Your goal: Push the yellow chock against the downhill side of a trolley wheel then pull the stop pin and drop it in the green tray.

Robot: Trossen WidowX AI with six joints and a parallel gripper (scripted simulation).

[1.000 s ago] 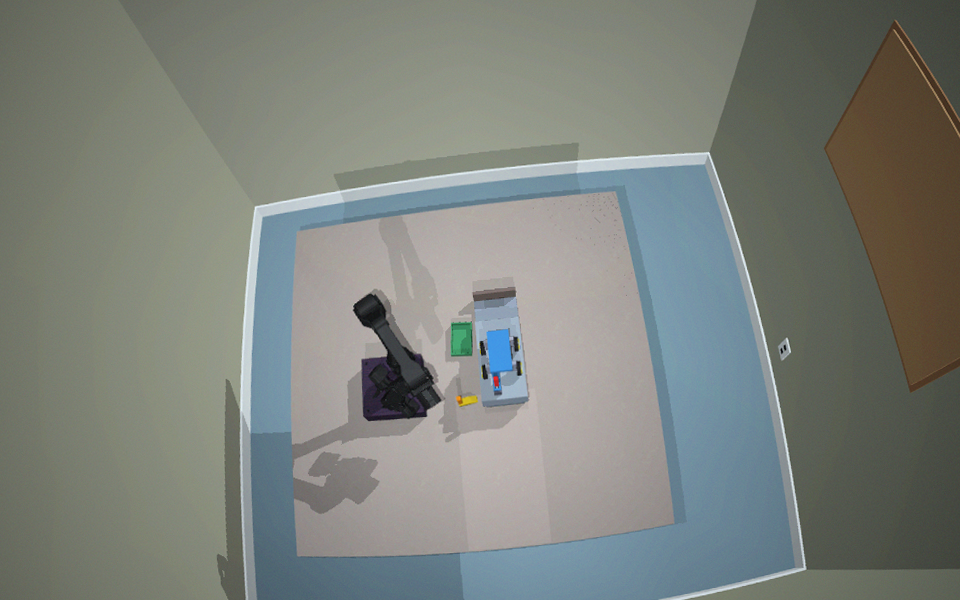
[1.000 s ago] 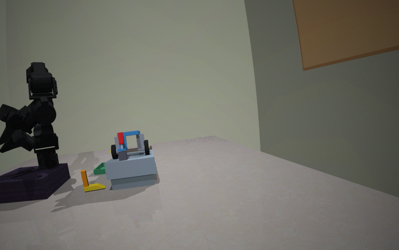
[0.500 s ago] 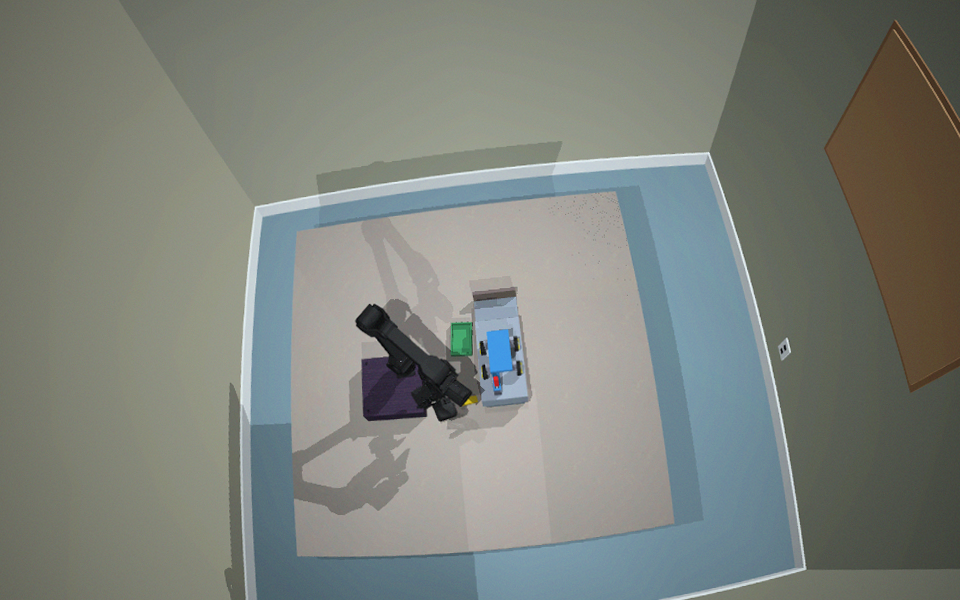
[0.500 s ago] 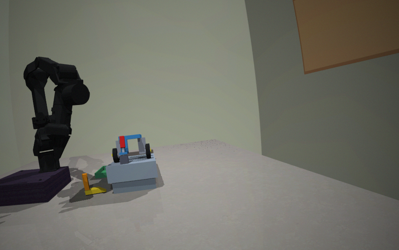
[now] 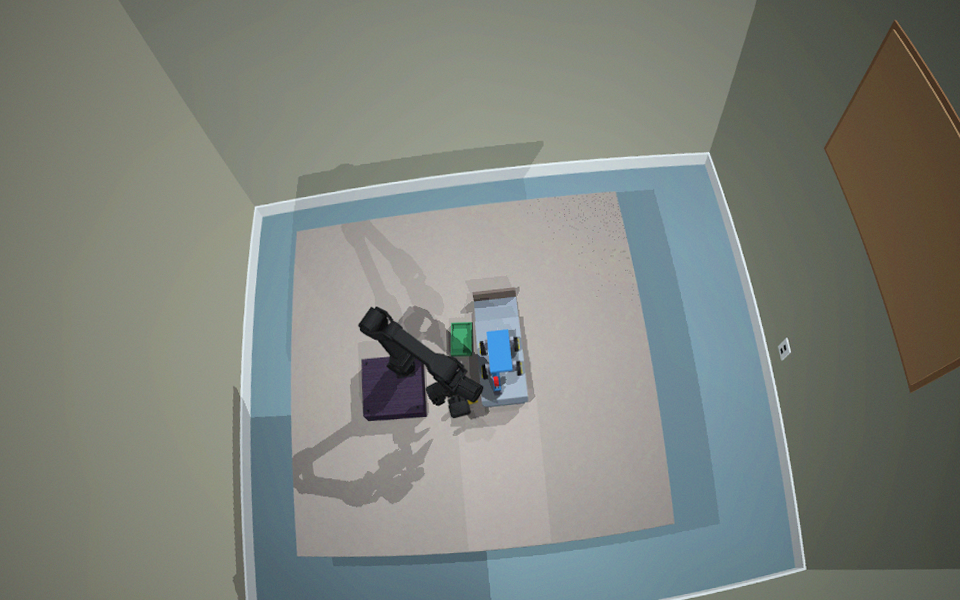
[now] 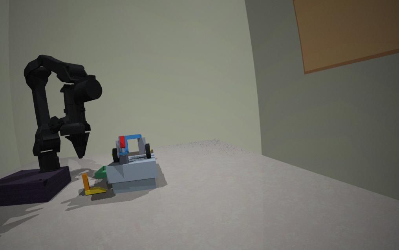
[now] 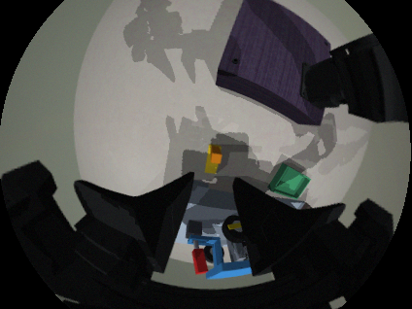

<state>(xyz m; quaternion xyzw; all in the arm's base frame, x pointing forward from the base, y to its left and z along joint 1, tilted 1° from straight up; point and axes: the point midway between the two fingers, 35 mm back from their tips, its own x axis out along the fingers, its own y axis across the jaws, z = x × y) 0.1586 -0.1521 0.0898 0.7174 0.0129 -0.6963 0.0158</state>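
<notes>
Right now my gripper tip is 10 cm above the yellow chock, 2 cm short of it and 1 cm to the right of it. Also, from my gripper tip: blue trolley (16 cm ahead, 10 cm to the left, 1 cm below); then green tray (23 cm to the left, 13 cm below, 5 cm ahead); then red-headed stop pin (13 cm ahead, 1 cm above).
</notes>
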